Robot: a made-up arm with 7 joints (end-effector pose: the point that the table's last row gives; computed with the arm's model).
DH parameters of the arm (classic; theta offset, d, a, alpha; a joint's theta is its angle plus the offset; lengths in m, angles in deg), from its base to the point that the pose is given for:
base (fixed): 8.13 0 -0.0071 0
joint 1: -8.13 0.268 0.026 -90
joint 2: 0 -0.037 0.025 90
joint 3: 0 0.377 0.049 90
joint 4: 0 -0.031 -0.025 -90
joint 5: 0 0.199 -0.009 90
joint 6: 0 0.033 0.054 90
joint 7: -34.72 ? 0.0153 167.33
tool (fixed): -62.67 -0.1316 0 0
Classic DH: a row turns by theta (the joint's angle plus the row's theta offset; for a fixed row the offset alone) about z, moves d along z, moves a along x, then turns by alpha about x.
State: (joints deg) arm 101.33 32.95 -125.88 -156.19 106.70 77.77 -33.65
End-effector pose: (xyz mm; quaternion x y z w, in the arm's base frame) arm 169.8 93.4 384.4 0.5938 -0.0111 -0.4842 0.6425
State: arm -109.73 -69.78 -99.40 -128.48 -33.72 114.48 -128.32
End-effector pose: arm -227.3 310.0 390.4 -0.3660 -0.2739 -0.5955 0.6606
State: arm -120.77 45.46 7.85 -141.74 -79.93 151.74 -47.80
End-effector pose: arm -101.5 -370.9 254.4 0.0926 0.0631 -0.1187 0.9866
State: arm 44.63 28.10 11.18 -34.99 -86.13 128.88 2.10
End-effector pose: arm 252.5 369.7 762.3 -0.2228 -0.8005 0.1675 0.5305
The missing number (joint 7, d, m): -0.1364
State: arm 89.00 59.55 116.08 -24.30 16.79 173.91 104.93
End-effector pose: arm -52.7 530.9 541.9 -0.1196 0.8985 -0.3076 0.2894
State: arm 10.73 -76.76 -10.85 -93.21 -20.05 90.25 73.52
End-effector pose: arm -297.0 -175.1 671.4 0.3417 -0.3924 -0.7463 0.4151
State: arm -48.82 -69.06 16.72 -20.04 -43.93 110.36 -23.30
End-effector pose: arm -367.5 438.9 578.2 0.5342 0.8130 0.2259 0.0522
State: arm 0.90 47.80 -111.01 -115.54 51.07 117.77 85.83
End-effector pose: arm 159.4 -262.6 527.7 0.0143 0.1284 0.8655 0.4839
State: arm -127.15 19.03 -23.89 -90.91 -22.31 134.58 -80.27
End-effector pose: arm -383.0 -312.7 601.9 -0.2639 0.2260 -0.5992 0.7213
